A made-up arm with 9 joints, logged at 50 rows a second.
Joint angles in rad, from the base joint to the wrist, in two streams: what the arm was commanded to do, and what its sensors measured. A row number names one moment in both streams.
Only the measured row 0 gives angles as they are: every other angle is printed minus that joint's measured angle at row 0.
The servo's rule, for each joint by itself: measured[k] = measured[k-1] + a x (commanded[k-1-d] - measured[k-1]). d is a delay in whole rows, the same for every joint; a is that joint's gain. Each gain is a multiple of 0.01, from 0.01 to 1. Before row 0 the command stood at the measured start. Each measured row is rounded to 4 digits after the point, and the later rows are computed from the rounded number. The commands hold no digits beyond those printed.
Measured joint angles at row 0:
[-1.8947, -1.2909, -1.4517, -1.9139, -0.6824, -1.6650, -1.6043, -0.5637, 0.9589]
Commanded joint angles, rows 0 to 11:
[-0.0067, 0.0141, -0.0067, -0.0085, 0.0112, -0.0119, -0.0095, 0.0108, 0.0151]
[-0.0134, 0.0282, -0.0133, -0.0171, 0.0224, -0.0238, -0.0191, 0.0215, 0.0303]
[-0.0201, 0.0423, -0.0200, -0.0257, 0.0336, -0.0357, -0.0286, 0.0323, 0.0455]
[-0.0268, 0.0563, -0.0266, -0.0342, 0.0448, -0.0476, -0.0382, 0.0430, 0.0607]
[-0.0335, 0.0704, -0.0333, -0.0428, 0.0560, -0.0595, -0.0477, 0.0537, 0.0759]
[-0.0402, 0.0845, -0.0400, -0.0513, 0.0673, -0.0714, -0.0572, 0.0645, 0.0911]
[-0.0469, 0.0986, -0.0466, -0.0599, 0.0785, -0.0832, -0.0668, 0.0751, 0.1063]
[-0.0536, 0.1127, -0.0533, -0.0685, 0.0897, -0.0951, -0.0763, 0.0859, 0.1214]
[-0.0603, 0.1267, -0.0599, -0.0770, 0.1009, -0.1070, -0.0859, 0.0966, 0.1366]
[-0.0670, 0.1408, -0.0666, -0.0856, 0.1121, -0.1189, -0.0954, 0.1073, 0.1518]
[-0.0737, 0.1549, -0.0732, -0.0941, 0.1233, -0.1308, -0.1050, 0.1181, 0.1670]
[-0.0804, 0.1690, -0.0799, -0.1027, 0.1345, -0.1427, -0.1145, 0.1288, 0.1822]
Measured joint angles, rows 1 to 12:
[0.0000, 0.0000, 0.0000, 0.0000, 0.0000, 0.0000, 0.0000, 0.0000, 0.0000]
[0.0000, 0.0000, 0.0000, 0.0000, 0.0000, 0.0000, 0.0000, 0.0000, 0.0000]
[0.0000, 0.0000, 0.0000, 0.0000, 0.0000, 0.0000, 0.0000, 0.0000, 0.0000]
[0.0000, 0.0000, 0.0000, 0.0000, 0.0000, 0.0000, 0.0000, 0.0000, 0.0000]
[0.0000, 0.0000, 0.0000, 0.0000, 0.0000, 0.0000, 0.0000, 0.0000, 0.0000]
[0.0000, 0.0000, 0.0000, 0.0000, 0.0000, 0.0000, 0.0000, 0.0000, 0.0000]
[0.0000, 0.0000, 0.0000, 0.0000, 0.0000, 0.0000, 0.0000, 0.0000, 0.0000]
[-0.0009, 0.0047, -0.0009, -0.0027, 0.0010, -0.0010, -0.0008, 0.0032, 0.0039]
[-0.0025, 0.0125, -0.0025, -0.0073, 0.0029, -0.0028, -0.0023, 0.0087, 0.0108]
[-0.0048, 0.0223, -0.0048, -0.0132, 0.0057, -0.0054, -0.0044, 0.0158, 0.0198]
[-0.0077, 0.0335, -0.0076, -0.0199, 0.0092, -0.0088, -0.0071, 0.0240, 0.0304]
[-0.0111, 0.0457, -0.0109, -0.0272, 0.0134, -0.0129, -0.0103, 0.0329, 0.0422]
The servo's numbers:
d 7
a 0.13 0.33 0.13 0.32 0.09 0.08 0.08 0.30 0.26

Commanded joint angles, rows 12 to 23:
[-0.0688, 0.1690, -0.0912, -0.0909, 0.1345, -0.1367, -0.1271, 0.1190, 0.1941]
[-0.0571, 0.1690, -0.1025, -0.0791, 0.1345, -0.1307, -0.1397, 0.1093, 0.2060]
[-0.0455, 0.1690, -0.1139, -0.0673, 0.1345, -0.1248, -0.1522, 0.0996, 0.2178]
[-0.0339, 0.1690, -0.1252, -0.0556, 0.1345, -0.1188, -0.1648, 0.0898, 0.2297]
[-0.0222, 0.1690, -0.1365, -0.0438, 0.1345, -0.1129, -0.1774, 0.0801, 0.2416]
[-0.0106, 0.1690, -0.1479, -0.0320, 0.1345, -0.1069, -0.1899, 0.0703, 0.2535]
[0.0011, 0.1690, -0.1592, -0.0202, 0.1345, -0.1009, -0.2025, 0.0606, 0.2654]
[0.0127, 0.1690, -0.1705, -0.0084, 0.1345, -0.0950, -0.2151, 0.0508, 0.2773]
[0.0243, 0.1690, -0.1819, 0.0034, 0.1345, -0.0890, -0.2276, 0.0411, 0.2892]
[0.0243, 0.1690, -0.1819, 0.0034, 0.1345, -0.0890, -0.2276, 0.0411, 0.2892]
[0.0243, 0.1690, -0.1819, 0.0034, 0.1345, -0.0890, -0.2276, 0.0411, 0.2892]
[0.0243, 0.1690, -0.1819, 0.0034, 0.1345, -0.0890, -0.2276, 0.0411, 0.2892]
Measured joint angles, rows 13 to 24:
[-0.0149, 0.0585, -0.0147, -0.0349, 0.0183, -0.0176, -0.0141, 0.0424, 0.0549]
[-0.0191, 0.0717, -0.0188, -0.0429, 0.0237, -0.0228, -0.0183, 0.0522, 0.0683]
[-0.0236, 0.0852, -0.0233, -0.0511, 0.0296, -0.0286, -0.0229, 0.0623, 0.0821]
[-0.0284, 0.0989, -0.0281, -0.0594, 0.0360, -0.0349, -0.0279, 0.0726, 0.0963]
[-0.0334, 0.1127, -0.0331, -0.0678, 0.0428, -0.0416, -0.0333, 0.0830, 0.1107]
[-0.0386, 0.1266, -0.0383, -0.0762, 0.0500, -0.0487, -0.0390, 0.0935, 0.1253]
[-0.0440, 0.1406, -0.0437, -0.0847, 0.0576, -0.0562, -0.0450, 0.1041, 0.1401]
[-0.0472, 0.1500, -0.0499, -0.0867, 0.0645, -0.0626, -0.0516, 0.1086, 0.1541]
[-0.0485, 0.1563, -0.0567, -0.0843, 0.0708, -0.0680, -0.0586, 0.1088, 0.1676]
[-0.0481, 0.1605, -0.0641, -0.0789, 0.0765, -0.0725, -0.0661, 0.1060, 0.1807]
[-0.0463, 0.1633, -0.0720, -0.0714, 0.0817, -0.0762, -0.0740, 0.1011, 0.1934]
[-0.0432, 0.1652, -0.0804, -0.0626, 0.0865, -0.0791, -0.0823, 0.0948, 0.2059]

